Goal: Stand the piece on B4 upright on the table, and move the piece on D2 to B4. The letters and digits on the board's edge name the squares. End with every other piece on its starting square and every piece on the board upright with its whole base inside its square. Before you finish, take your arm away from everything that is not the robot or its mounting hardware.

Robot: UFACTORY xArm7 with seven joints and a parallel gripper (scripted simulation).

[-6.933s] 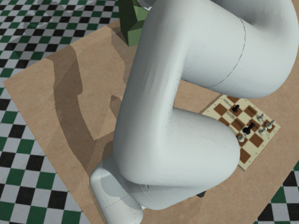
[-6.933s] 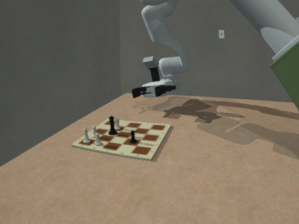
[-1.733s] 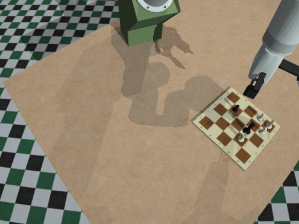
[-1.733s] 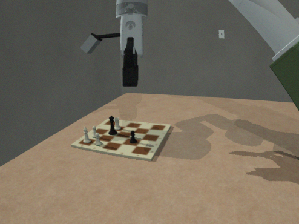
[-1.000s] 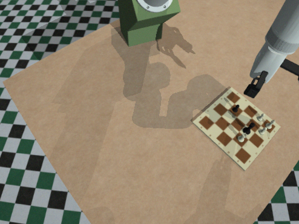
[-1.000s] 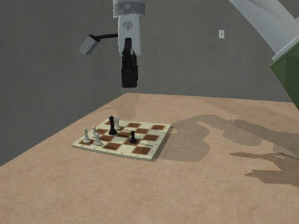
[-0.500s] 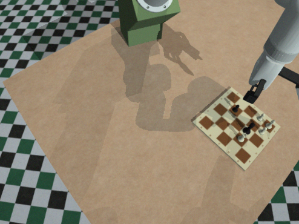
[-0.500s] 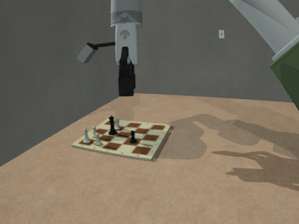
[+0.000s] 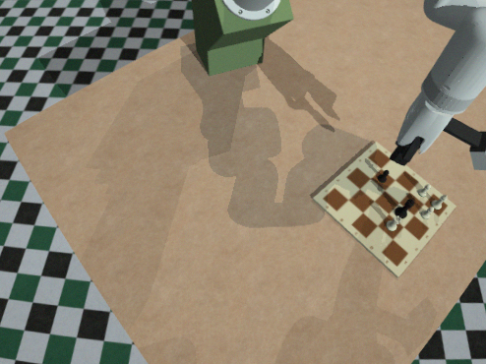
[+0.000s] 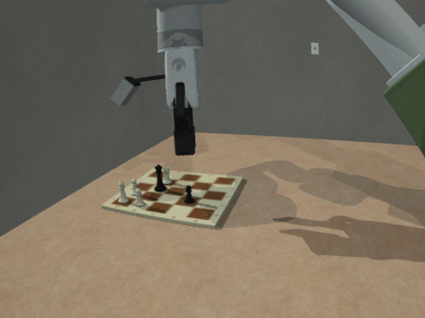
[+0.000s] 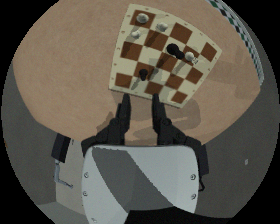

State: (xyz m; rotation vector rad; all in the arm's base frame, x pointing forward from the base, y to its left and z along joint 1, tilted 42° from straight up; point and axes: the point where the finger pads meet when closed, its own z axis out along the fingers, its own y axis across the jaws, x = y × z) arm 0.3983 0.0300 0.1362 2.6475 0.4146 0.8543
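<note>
My hand is 10 cm above the black pawn. From my hand the other things lie so: chessboard (12 cm below, 4 cm to the right, 3 cm ahead); then white rook-like piece (10 cm below, 8 cm to the right, 7 cm ahead); then black piece (9 cm below, 7 cm ahead, 5 cm to the right).
</note>
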